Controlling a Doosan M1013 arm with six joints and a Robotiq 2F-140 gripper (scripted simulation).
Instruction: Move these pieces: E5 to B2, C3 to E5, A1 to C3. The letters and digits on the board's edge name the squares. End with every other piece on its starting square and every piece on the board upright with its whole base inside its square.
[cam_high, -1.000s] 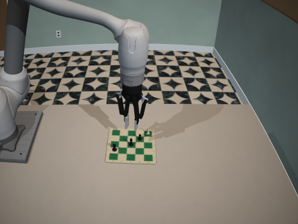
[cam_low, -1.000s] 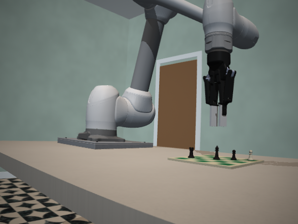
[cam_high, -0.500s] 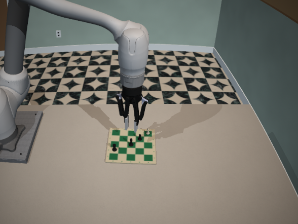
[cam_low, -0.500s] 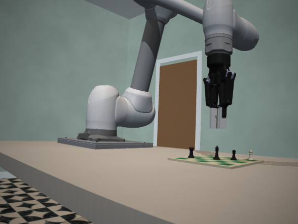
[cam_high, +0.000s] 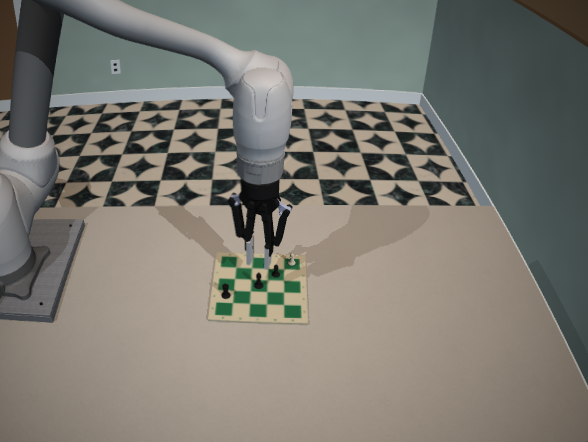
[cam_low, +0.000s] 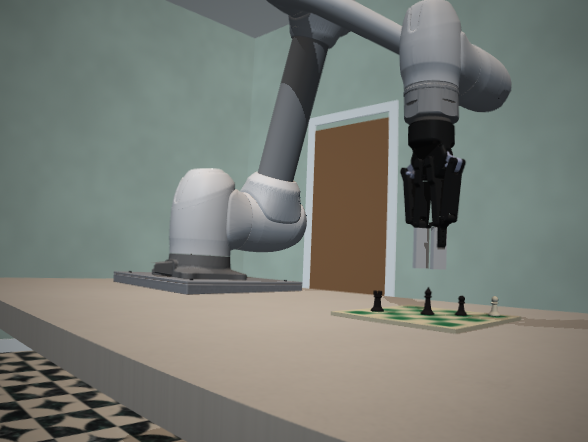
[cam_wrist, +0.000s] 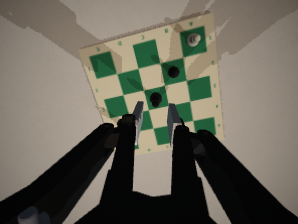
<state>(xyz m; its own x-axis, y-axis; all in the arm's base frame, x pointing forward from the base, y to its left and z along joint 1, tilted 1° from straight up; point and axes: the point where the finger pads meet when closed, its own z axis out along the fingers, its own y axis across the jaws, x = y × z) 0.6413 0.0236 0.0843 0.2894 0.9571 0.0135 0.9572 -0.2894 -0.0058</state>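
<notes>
Right now my hand is 110 mm above the cream chessboard. Also, from my hand: black pawn 90 mm below, 40 mm to the left, 40 mm ahead; white pawn 90 mm below, 80 mm to the left, 80 mm ahead.
</notes>
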